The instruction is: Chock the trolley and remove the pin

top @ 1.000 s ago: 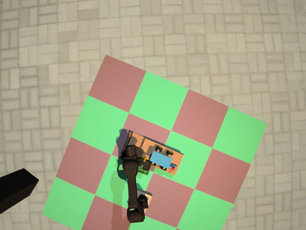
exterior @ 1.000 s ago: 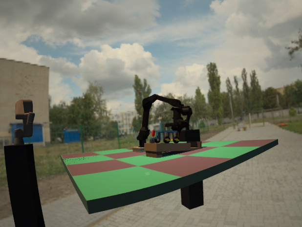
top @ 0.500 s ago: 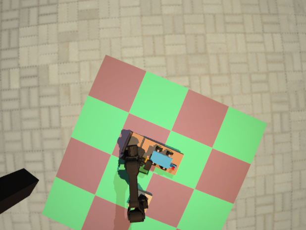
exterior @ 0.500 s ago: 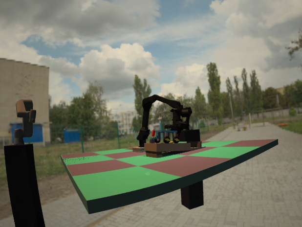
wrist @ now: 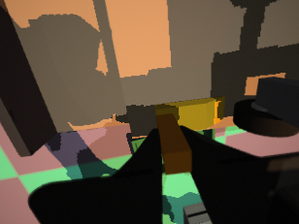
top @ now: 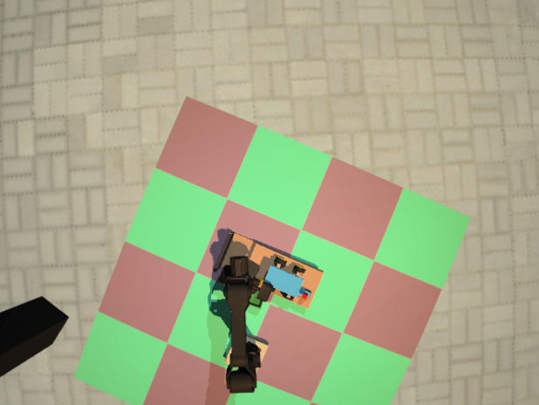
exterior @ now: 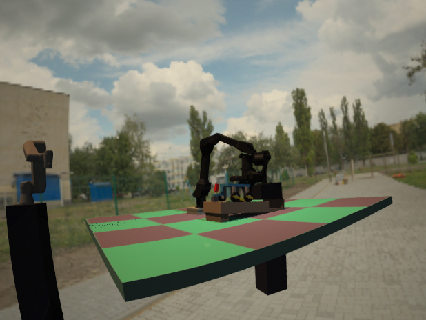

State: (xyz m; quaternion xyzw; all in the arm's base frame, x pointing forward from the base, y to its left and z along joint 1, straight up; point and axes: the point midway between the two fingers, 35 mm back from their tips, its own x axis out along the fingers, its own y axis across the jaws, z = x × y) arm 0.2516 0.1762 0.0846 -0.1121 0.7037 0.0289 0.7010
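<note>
The red-headed stop pin lies 20 cm to the right of my gripper tip, 8 cm ahead of it and 4 cm above it. Also, from my gripper tip: yellow chock 2 cm to the right, 1 cm below, 1 cm ahead; green tray 10 cm below, 7 cm behind, 4 cm to the right; blue trolley 11 cm to the right, 8 cm ahead, 2 cm above.
</note>
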